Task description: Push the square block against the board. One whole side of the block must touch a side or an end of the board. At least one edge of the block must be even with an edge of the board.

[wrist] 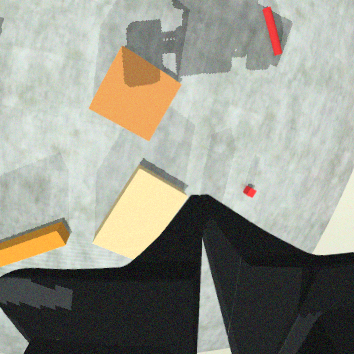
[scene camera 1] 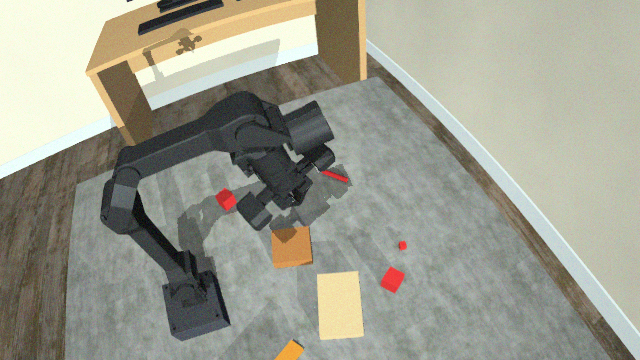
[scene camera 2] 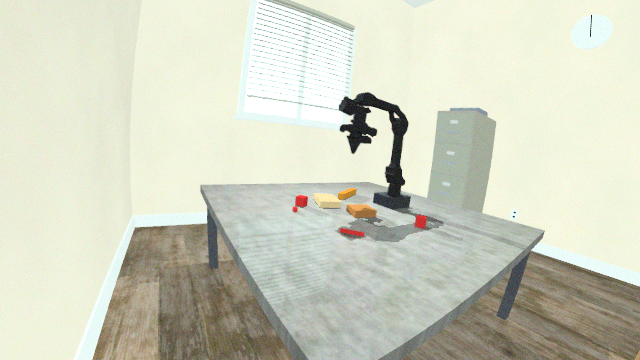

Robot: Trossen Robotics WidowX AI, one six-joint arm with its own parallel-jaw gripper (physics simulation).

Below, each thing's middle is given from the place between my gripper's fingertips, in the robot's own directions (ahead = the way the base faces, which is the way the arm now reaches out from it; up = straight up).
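Scene:
So there's the square block [scene camera 1: 291, 247], and my gripper is 24 cm above it, 4 cm past it and 5 cm to the right of it. There's also a cream board [scene camera 1: 339, 302], and that board is 14 cm to the right of my hand, 2 cm ahead of it and 24 cm below it.

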